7 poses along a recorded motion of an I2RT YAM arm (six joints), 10 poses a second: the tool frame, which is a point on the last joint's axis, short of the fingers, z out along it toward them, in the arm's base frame.
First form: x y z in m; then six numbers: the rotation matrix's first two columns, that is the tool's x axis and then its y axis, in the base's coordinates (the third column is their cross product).
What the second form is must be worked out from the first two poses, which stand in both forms.
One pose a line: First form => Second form
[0.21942 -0.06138 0.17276 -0.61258 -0.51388 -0.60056 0.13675 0.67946 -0.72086] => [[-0.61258 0.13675 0.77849 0.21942], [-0.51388 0.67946 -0.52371 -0.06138], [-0.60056 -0.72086 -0.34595 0.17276], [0 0 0 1]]
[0.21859 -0.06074 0.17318 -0.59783 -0.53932 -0.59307 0.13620 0.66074 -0.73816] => [[-0.59783 0.13620 0.78997 0.21859], [-0.53932 0.66074 -0.52207 -0.06074], [-0.59307 -0.73816 -0.32155 0.17318], [0 0 0 1]]
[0.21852 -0.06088 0.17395 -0.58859 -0.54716 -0.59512 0.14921 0.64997 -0.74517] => [[-0.58859 0.14921 0.79454 0.21852], [-0.54716 0.64997 -0.52740 -0.06088], [-0.59512 -0.74517 -0.30092 0.17395], [0 0 0 1]]
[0.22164 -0.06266 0.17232 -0.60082 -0.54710 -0.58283 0.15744 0.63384 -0.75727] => [[-0.60082 0.15744 0.78372 0.22164], [-0.54710 0.63384 -0.54674 -0.06266], [-0.58283 -0.75727 -0.29469 0.17232], [0 0 0 1]]
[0.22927 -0.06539 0.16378 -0.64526 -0.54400 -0.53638 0.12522 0.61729 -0.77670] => [[-0.64526 0.12522 0.75363 0.22927], [-0.54400 0.61729 -0.56834 -0.06539], [-0.53638 -0.77670 -0.33019 0.16378], [0 0 0 1]]
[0.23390 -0.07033 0.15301 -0.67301 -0.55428 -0.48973 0.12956 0.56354 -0.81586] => [[-0.67301 0.12956 0.72820 0.23390], [-0.55428 0.56354 -0.61253 -0.07033], [-0.48973 -0.81586 -0.30746 0.15301], [0 0 0 1]]
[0.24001 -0.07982 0.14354 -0.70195 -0.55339 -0.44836 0.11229 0.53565 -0.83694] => [[-0.70195 0.11229 0.70332 0.24001], [-0.55339 0.53565 -0.63784 -0.07982], [-0.44836 -0.83694 -0.31386 0.14354], [0 0 0 1]]
